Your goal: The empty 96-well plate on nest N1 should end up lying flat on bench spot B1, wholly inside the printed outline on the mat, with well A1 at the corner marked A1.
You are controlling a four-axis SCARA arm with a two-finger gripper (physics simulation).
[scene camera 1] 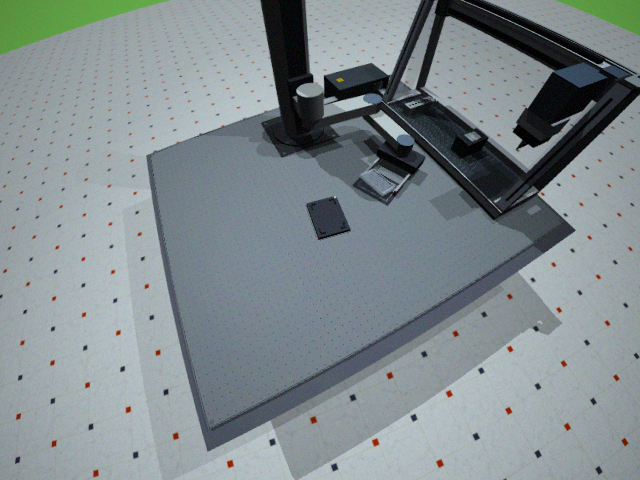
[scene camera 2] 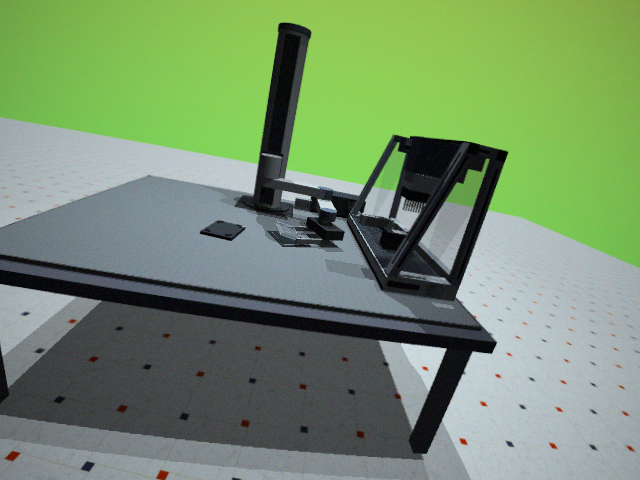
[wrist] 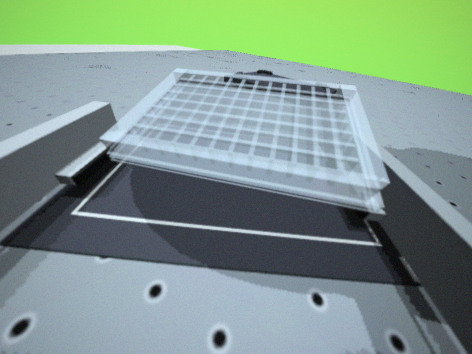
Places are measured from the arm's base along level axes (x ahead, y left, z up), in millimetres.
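Pixels of known places: gripper, between the fingertips: (scene camera 1: 378, 183) (scene camera 2: 288, 234) (wrist: 232, 134); arm's base, origin of its link: (scene camera 1: 298, 131) (scene camera 2: 265, 207).
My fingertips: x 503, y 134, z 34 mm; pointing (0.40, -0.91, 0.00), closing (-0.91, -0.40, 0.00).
Observation:
Ahead of a thing's pixels: the offset from my fingertips to its top centre. "spot": to the spot under its first point.
The clear 96-well plate {5 mm back, 6 mm right, 30 mm up} (scene camera 1: 378, 179) (scene camera 2: 287, 232) (wrist: 245, 120) is between the two fingers of my gripper (scene camera 1: 382, 181) (scene camera 2: 293, 235) (wrist: 232, 134), which is shut on it. The plate hangs above the dark mat of spot B1 {spot: 1 mm back, 67 mm left, 20 mm down} (wrist: 150, 240) and looks tilted, not level with the mat. In the wrist view the near line of the white printed outline {spot: 24 mm back, 47 mm left, 20 mm down} (wrist: 225, 229) shows in front of the plate's near edge; the plate and fingers hide much of the rest. The A1 mark does not show in the wrist view. I cannot tell which plate corner is well A1.
The dark nest with corner brackets {37 mm ahead, 253 mm right, 4 mm down} (scene camera 1: 328, 217) (scene camera 2: 223, 229), bearing no plate, lies beside the mat. The framed machine (scene camera 1: 449, 173) (scene camera 2: 421, 289) stands on the other side, close to my arm. The arm's column (scene camera 1: 289, 62) (scene camera 2: 283, 113) and a dark box {spot: 571 mm back, 233 mm left, 93 mm up} (scene camera 1: 356, 81) stand behind.

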